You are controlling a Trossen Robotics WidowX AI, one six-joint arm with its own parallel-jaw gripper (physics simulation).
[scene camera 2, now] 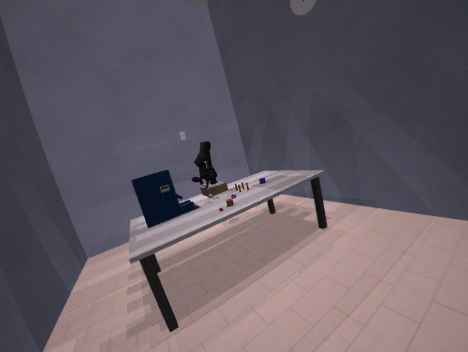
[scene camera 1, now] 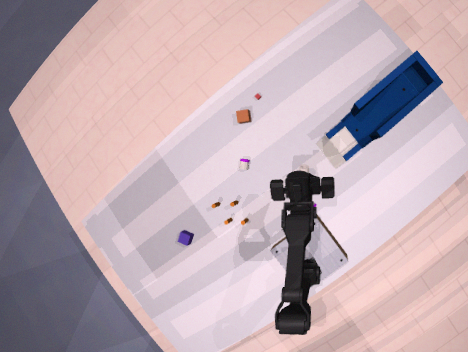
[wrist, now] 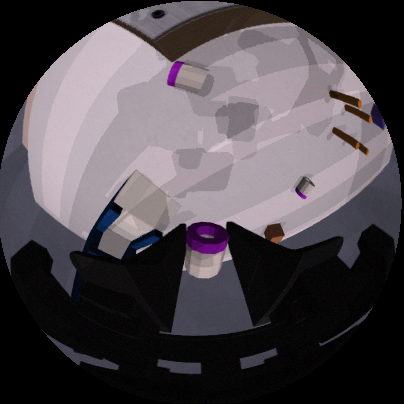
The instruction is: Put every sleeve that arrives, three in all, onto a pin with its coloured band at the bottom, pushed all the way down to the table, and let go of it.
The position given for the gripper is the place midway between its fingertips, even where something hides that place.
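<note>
The gripper [scene camera 1: 303, 174], [wrist: 205, 227] is in view.
</note>
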